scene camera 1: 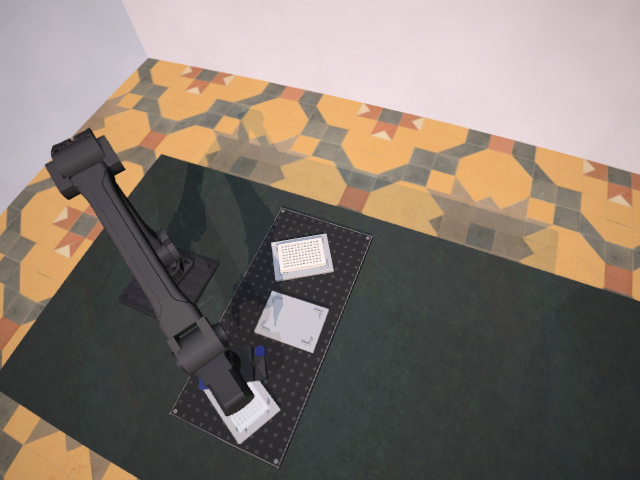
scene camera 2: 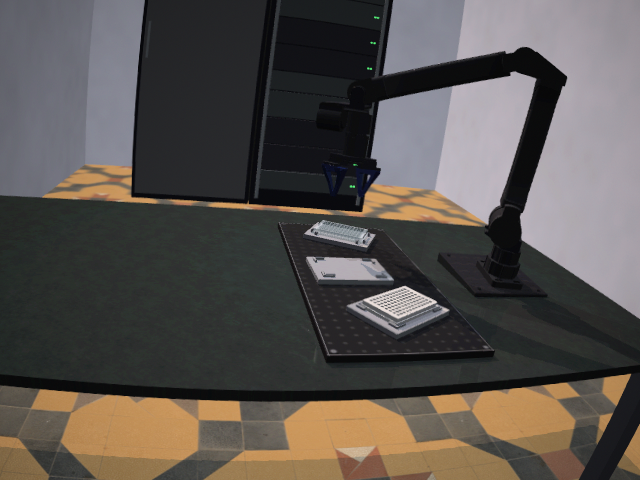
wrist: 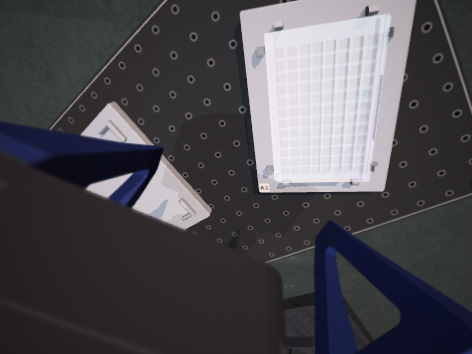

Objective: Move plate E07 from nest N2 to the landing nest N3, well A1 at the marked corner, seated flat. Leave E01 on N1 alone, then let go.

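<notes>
A clear, whitish gridded plate [scene camera 1: 249, 414] [scene camera 2: 341, 231] [wrist: 325, 110], taken as E07, sits on nest N2 [scene camera 1: 272, 408] [scene camera 2: 329, 242] [wrist: 260, 115]. The wrist view shows an A1 mark at that nest's lower left corner; no plate name is legible. The middle nest, N3 [scene camera 1: 294, 322] [scene camera 2: 348, 271] [wrist: 172, 189], is bare, with small corner clips. Cream plate E01 [scene camera 1: 302, 255] [scene camera 2: 400, 302] lies on nest N1 [scene camera 1: 306, 274] [scene camera 2: 399, 333]. My gripper [scene camera 1: 231, 367] [scene camera 2: 347, 195] [wrist: 244, 195] is open and empty, well above the board and beside N2.
The three nests stand on a black perforated board [scene camera 1: 299, 384] [scene camera 2: 336, 335] [wrist: 200, 80], each turned differently. The board lies on a dark green table [scene camera 1: 439, 361] [scene camera 2: 155, 299]. The arm's base plate [scene camera 1: 204, 279] [scene camera 2: 465, 281] is beside the board. A dark cabinet [scene camera 2: 199, 103] stands behind the table.
</notes>
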